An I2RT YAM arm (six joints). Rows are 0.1 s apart.
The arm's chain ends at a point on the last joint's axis. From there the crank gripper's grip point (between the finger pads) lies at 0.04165 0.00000 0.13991 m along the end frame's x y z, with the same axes.
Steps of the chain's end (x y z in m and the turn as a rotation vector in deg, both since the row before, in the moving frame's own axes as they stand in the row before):
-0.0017 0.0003 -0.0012 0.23 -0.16 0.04
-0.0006 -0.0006 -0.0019 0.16 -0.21 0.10
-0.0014 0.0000 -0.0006 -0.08 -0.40 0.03
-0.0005 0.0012 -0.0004 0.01 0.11 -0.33
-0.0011 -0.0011 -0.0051 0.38 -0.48 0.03
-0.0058 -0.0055 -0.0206 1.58 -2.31 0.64
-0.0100 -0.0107 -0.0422 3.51 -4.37 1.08
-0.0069 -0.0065 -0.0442 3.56 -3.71 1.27
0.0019 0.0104 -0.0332 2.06 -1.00 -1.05
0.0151 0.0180 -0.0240 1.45 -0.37 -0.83
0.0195 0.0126 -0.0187 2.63 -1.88 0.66
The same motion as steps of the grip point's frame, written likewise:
-0.0021 -0.0002 -0.0011 0.23 -0.16 0.04
-0.0011 -0.0009 -0.0017 0.16 -0.21 0.10
-0.0024 0.0002 -0.0003 -0.08 -0.40 0.03
-0.0002 0.0009 -0.0005 0.01 0.11 -0.33
-0.0023 -0.0020 -0.0048 0.38 -0.48 0.03
-0.0115 -0.0089 -0.0191 1.58 -2.31 0.64
-0.0207 -0.0187 -0.0397 3.51 -4.37 1.08
-0.0159 -0.0144 -0.0420 3.56 -3.71 1.27
-0.0006 0.0046 -0.0326 2.06 -1.00 -1.05
0.0142 0.0139 -0.0238 1.45 -0.37 -0.83
0.0149 0.0066 -0.0175 2.63 -1.88 0.66

